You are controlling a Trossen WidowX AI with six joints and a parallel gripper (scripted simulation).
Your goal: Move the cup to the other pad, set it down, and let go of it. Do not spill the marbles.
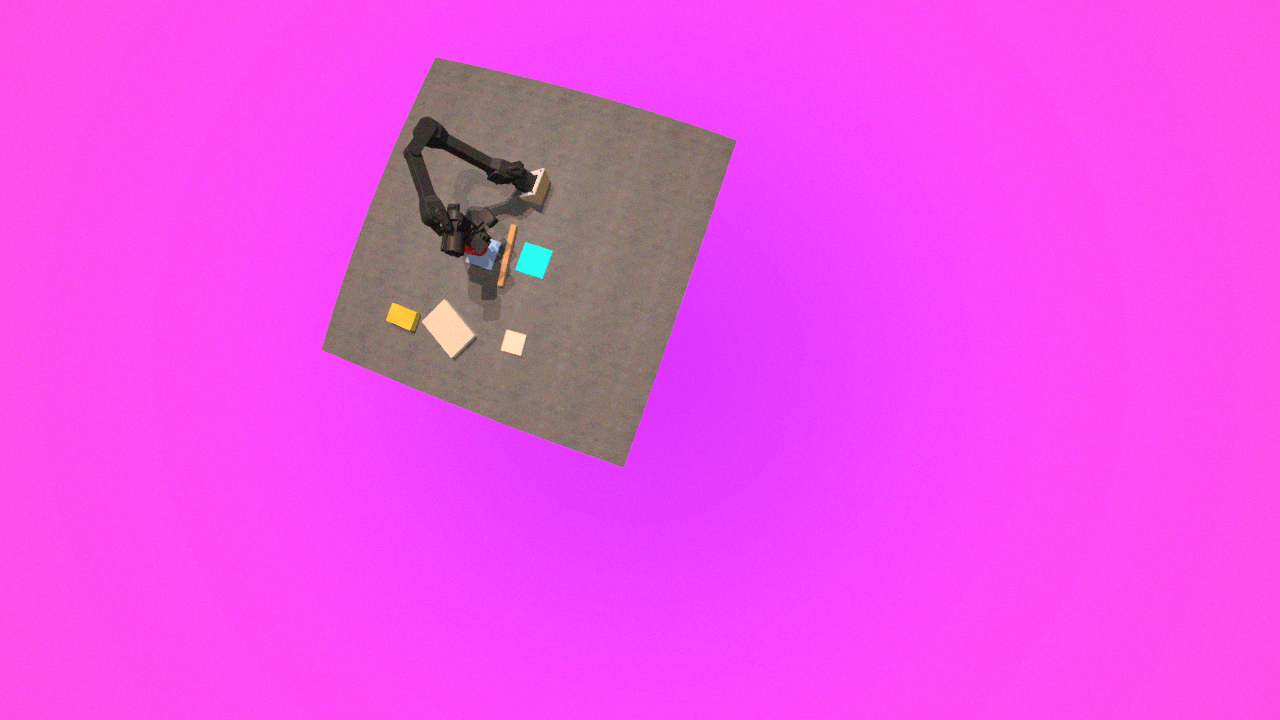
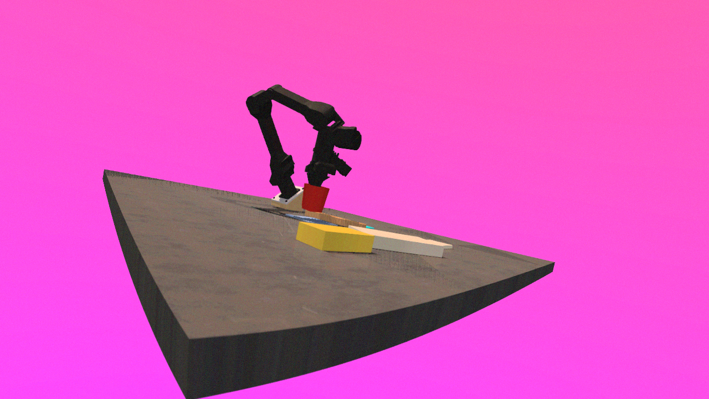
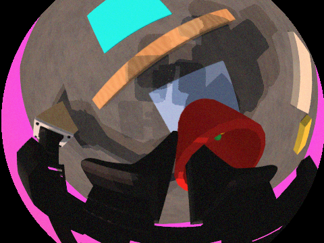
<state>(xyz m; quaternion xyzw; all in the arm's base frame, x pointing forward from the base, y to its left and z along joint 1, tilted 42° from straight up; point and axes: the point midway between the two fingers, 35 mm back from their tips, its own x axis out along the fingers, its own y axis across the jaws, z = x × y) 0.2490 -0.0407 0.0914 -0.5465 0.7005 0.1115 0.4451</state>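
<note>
My gripper tip is 3 cm to the left of the green marble, 3 cm short of it and 2 cm above it. Also, from my gripper tip: cyan pad (18 cm to the left, 7 cm below); orange bar (8 cm to the left, 6 cm below, 2 cm ahead); red cup (3 cm ahead, 2 cm to the right).
</note>
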